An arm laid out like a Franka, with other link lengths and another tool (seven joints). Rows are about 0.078 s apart.
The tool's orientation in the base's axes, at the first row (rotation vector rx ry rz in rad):
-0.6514, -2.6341, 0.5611
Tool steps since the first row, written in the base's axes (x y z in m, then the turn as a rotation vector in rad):
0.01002, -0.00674, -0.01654, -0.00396, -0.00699, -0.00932
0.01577, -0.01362, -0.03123, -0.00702, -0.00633, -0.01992
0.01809, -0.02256, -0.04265, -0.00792, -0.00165, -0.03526
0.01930, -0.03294, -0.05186, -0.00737, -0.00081, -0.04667
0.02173, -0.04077, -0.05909, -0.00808, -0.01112, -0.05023
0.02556, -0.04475, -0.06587, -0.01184, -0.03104, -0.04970
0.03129, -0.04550, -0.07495, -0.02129, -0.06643, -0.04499
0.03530, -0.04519, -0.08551, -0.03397, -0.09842, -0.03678
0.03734, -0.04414, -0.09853, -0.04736, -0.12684, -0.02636
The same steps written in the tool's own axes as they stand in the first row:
-0.01585, 0.00567, 0.01167, -0.00262, -0.00285, 0.01168
-0.02778, 0.00884, 0.02366, -0.00243, 0.00144, 0.02187
-0.03709, 0.00762, 0.03495, -0.00320, 0.01194, 0.03400
-0.04566, 0.00381, 0.04525, -0.00611, 0.01803, 0.04325
-0.05345, 0.00161, 0.05260, -0.01163, 0.01101, 0.04955
-0.06033, 0.00284, 0.05785, -0.01846, -0.00679, 0.05645
-0.06773, 0.00844, 0.06331, -0.02734, -0.04114, 0.06671
-0.07355, 0.01496, 0.07048, -0.03097, -0.07548, 0.07441
-0.07799, 0.02249, 0.08039, -0.03164, -0.10817, 0.07952

